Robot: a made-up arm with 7 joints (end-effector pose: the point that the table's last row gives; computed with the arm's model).
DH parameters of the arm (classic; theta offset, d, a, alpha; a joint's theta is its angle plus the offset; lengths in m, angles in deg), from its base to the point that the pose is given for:
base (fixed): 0 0 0 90
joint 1: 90 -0.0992 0 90
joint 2: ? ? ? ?
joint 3: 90 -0.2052 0 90
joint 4: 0 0 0 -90
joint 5: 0 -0.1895 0 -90
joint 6: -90 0 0 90
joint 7: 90 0 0 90
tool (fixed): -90 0 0 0
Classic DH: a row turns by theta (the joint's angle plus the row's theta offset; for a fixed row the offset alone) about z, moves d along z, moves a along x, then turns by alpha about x.
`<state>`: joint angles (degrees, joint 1 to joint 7).
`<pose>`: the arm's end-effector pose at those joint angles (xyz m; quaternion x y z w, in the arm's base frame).
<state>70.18 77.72 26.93 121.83 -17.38 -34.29 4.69</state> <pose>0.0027 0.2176 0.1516 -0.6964 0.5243 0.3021 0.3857</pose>
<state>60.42 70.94 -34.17 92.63 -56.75 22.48 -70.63</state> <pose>0.2205 0.2502 0.0549 -0.7972 0.5084 0.0645 0.3190</pose>
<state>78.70 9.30 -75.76 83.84 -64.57 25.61 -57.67</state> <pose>0.2563 -0.0446 -0.0039 -0.4762 0.8148 0.1178 0.3090</pose>
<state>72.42 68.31 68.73 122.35 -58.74 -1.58 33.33</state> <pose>-0.0780 0.2508 0.0856 0.8891 -0.3485 0.2965 0.0134</pose>
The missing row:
joint 2: 90 0 0 90
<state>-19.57 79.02 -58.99 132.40 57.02 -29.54 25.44</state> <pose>0.0236 0.1524 -0.1490 -0.6001 -0.3959 -0.2363 0.6537</pose>
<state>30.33 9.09 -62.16 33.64 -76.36 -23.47 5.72</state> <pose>0.2307 0.0649 -0.2973 0.1070 -0.2978 -0.9258 0.2070</pose>
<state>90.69 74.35 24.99 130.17 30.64 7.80 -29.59</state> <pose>-0.0381 0.1956 0.1308 -0.3257 0.8449 -0.1078 0.4103</pose>
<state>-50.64 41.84 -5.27 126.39 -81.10 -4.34 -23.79</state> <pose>0.0357 0.1506 -0.1672 0.3683 -0.6084 -0.6582 0.2470</pose>
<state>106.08 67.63 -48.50 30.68 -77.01 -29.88 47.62</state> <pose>0.1812 0.4121 0.1189 0.5497 0.0072 -0.5301 0.6456</pose>
